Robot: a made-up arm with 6 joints. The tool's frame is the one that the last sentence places. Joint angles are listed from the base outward.
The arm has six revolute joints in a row. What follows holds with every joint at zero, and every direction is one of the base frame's.
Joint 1 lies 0.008 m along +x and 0.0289 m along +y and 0.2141 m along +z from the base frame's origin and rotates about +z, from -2.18 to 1.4 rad.
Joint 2 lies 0.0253 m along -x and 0.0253 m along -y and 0.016 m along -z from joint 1 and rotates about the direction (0.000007, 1, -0.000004), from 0.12 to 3.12 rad.
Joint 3 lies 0.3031 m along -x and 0.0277 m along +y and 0.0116 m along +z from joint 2 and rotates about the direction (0.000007, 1, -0.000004), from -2.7 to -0.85 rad.
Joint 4 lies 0.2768 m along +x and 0.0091 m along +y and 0.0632 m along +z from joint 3 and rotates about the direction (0.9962, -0.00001, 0.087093), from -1.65 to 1.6 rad.
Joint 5 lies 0.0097 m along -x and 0.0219 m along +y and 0.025 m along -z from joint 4 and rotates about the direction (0.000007, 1, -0.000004), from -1.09 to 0.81 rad.
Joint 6 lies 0.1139 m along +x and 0.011 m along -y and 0.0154 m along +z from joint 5 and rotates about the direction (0.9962, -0.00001, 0.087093), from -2.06 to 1.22 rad.
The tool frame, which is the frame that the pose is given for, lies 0.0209 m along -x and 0.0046 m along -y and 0.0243 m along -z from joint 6; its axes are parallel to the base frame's.
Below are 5 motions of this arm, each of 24 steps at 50 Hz.
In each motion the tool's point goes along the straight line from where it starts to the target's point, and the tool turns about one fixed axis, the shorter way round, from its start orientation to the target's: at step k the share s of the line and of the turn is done. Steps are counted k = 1, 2, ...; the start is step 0. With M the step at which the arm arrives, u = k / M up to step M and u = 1 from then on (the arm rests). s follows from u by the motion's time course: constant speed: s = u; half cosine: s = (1 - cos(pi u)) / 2; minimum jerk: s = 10 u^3 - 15 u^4 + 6 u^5.
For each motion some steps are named. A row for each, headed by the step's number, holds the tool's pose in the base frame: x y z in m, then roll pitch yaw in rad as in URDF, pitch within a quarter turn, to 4 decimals.
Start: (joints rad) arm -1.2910 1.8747 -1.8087 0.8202 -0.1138 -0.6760
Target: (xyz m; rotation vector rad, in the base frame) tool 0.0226 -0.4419 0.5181 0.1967 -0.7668 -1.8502
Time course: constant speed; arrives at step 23
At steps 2, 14, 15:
2: 0.1403 -0.3902 0.5107 0.1851 -0.0422 -1.4125
14: 0.0730 -0.4198 0.5149 0.4348 -0.1766 -1.7414
15: 0.0674 -0.4222 0.5153 0.4576 -0.1839 -1.7704

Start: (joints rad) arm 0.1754 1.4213 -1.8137 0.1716 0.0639 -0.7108
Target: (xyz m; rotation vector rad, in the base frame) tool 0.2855 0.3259 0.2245 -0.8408 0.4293 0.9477
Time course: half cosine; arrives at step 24
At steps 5, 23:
5: 0.2654 0.1101 0.6201 -0.5689 -0.2380 0.2136
23: 0.2854 0.3249 0.2264 -0.6174 0.7093 0.7813

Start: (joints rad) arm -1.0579 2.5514 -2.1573 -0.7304 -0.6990 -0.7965
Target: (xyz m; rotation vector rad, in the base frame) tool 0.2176 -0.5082 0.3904 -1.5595 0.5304 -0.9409
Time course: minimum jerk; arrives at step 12
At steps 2, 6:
2: 0.3116 -0.4667 0.3192 -1.4909 -0.2229 -0.6994
6: 0.2664 -0.4867 0.3535 -1.5287 -0.2469 -0.8125

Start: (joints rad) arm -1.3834 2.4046 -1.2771 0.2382 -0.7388 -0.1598
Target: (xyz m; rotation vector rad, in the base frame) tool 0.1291 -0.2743 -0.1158 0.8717 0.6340 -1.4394
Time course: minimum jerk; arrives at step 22
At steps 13, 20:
13: 0.1186 -0.3165 -0.0353 0.1130 0.7749 -1.5206
20: 0.1289 -0.2751 -0.1142 0.2196 0.9561 -1.4633

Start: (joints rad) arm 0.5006 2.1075 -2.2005 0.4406 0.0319 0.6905
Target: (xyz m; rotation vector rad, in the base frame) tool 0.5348 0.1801 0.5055 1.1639 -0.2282 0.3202
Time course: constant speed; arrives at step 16
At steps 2, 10, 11, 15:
2: 0.4316 0.2922 0.5247 1.1168 -0.1432 0.5381
10: 0.4906 0.2282 0.5137 1.1276 -0.2609 0.3125
11: 0.4979 0.2201 0.5124 1.1309 -0.2753 0.2838
15: 0.5274 0.1881 0.5069 1.1485 -0.3320 0.1669

